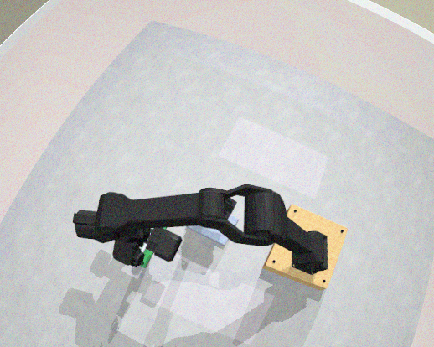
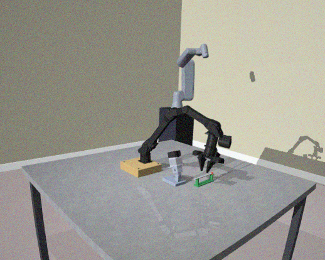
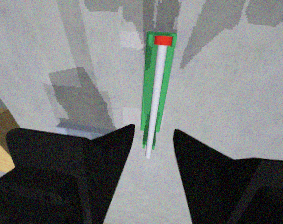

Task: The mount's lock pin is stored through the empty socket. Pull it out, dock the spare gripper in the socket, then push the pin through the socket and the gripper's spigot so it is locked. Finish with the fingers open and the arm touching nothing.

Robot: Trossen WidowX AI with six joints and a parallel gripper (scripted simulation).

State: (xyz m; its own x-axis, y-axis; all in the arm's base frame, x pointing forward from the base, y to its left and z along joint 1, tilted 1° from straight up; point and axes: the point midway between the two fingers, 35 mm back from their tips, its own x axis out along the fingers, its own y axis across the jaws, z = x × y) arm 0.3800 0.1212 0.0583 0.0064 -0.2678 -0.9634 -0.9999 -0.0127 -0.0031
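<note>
Right now my gripper tip is 5 cm above the narrow green cradle and 1 cm to the right of it. Also, from my gripper tip: spare gripper 11 cm to the right, 11 cm behind, 5 cm above; mount 11 cm to the right, 11 cm behind, 2 cm below.
</note>
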